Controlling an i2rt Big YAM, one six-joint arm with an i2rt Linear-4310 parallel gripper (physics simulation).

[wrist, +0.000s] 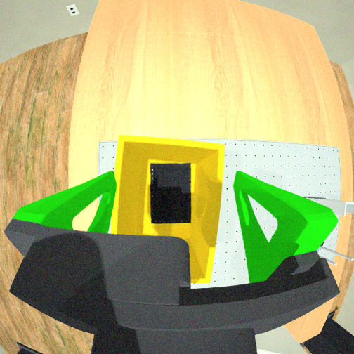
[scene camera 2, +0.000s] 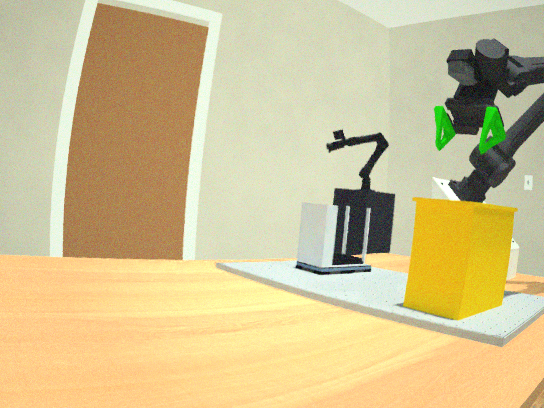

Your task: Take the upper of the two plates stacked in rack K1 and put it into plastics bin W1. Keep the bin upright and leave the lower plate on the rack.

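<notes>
In scene camera 2: yellow plastics bin W1 (scene camera 2: 460,253), my gripper (scene camera 2: 458,149). In the wrist view: my gripper (wrist: 174,177), yellow plastics bin W1 (wrist: 131,210).
</notes>
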